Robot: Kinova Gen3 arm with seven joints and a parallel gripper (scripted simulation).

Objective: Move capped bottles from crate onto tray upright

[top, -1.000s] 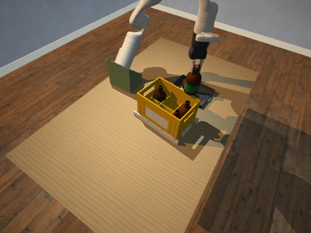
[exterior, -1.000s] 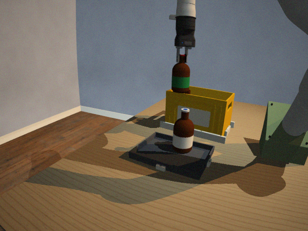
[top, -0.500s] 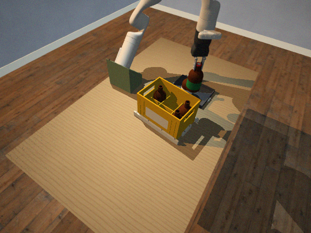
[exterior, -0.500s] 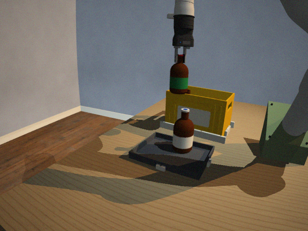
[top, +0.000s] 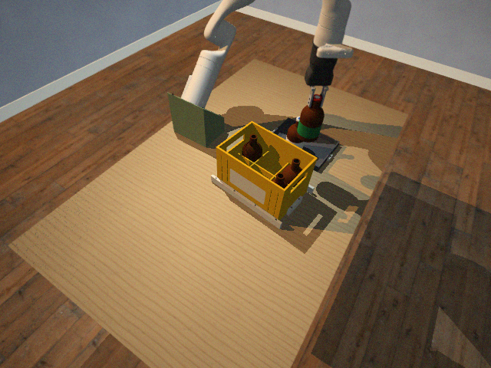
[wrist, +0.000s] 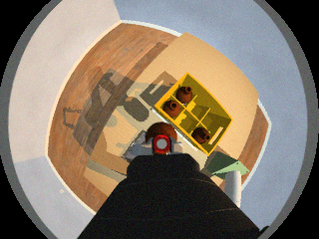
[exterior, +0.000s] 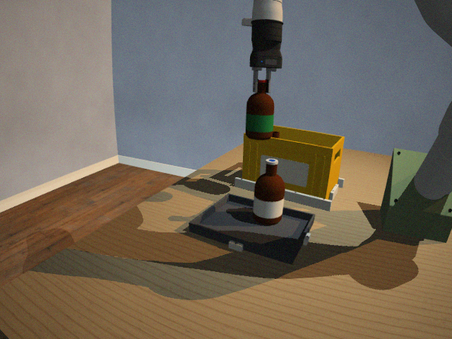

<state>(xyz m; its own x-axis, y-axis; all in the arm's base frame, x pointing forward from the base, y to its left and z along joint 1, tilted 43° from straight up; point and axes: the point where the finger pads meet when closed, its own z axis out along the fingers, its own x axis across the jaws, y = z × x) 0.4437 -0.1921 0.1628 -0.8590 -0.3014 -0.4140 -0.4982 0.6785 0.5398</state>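
Right now my hand is 240 mm above the white-label bottle, 110 mm to the right of it and 50 mm past it. Also, from my hand: yellow crate (240 mm below, 130 mm to the right, 90 mm behind); dark tray (310 mm below, 160 mm to the left, 30 mm behind).
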